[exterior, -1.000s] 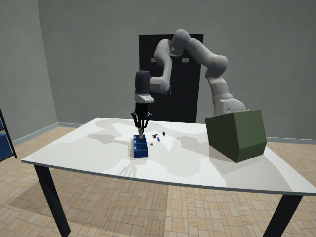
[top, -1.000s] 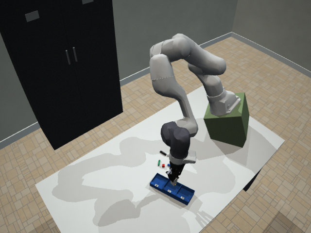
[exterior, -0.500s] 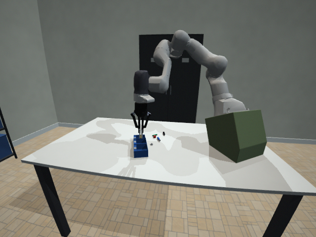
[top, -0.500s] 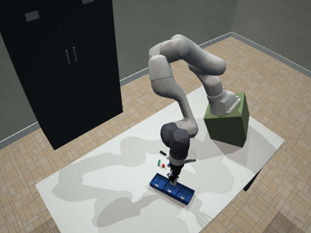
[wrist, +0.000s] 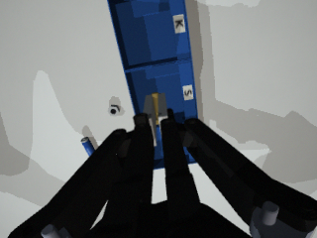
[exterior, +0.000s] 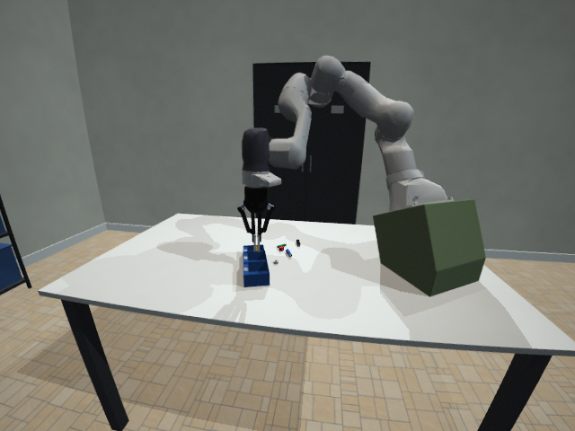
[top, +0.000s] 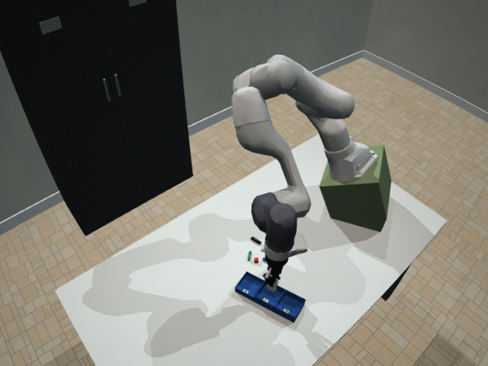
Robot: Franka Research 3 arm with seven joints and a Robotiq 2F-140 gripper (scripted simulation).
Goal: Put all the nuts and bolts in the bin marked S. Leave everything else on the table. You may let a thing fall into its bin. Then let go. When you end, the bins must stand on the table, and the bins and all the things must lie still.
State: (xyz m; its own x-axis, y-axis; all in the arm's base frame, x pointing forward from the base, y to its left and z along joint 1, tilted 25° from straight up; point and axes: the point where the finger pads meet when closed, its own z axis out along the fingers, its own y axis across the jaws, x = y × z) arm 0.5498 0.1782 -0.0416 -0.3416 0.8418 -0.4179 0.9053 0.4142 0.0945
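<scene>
My gripper is now 80 mm above the blue bin and 10 mm short of it. From my hand the other things lie so: grey nut: 100 mm below, 60 mm behind, 50 mm to the right; then blue piece: 130 mm to the right, 100 mm below, 90 mm behind; then bolt: 30 mm below, 10 mm to the right.
</scene>
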